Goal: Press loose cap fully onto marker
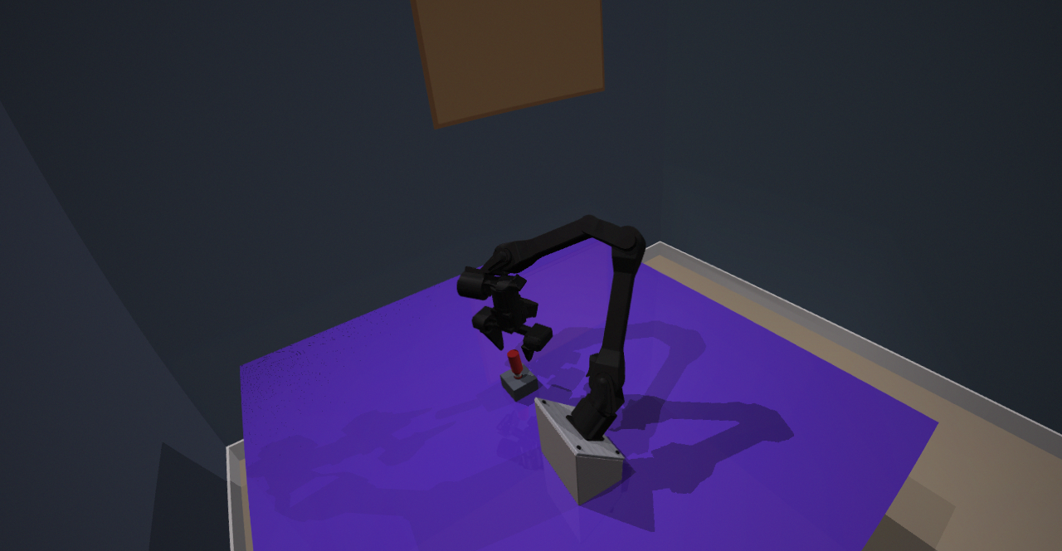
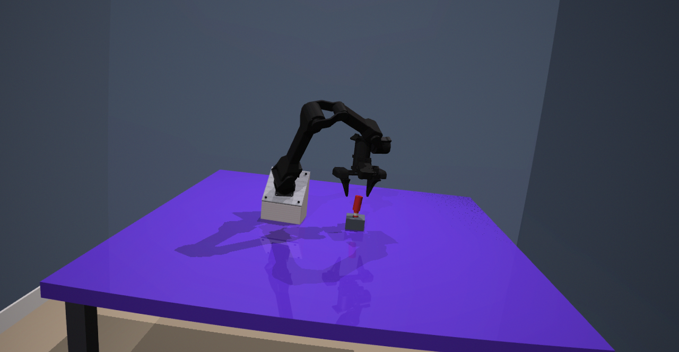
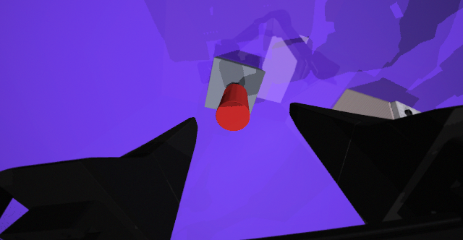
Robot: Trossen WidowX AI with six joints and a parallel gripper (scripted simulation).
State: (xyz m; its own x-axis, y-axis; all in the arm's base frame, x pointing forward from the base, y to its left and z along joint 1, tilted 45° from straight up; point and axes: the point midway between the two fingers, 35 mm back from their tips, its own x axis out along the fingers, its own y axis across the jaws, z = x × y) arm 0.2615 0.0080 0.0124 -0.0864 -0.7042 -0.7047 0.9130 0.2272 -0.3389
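The red cap lies 2 cm below my gripper tip and 1 cm ahead of it. The rest, counted from my gripper tip: holder block: 9 cm below.
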